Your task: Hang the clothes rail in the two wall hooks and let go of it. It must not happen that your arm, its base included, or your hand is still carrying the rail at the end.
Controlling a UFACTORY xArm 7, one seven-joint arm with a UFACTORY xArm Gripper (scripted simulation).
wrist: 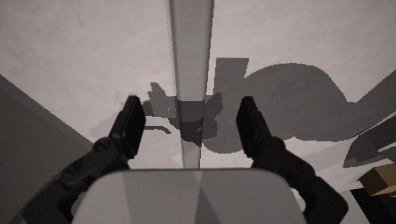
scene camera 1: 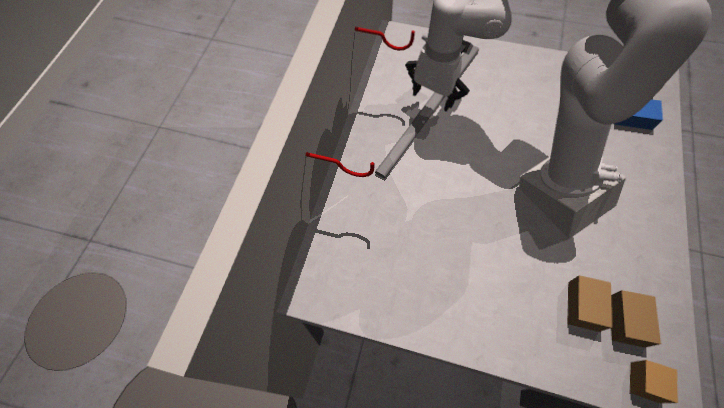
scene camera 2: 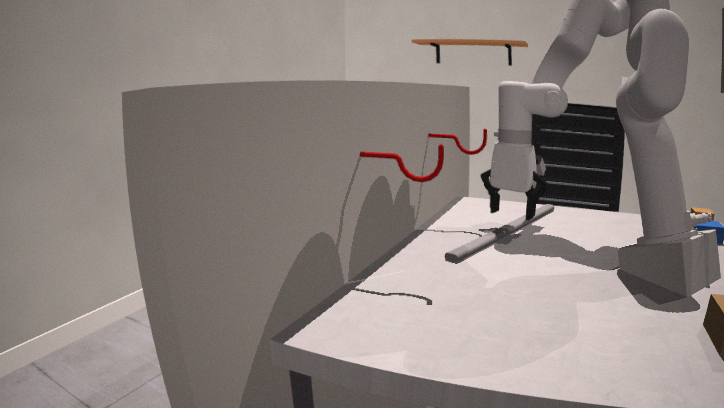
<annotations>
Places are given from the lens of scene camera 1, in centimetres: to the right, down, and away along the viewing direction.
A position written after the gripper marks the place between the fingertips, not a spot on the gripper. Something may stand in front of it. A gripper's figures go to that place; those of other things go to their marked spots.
gripper (scene camera 1: 432,99): 18, -27, 108
grey clothes rail (scene camera 1: 400,147): 10, -14, 104
blue block (scene camera 1: 650,115): 70, -22, 104
The marked spots on the blue block and the grey clothes rail are 61 cm apart.
</annotations>
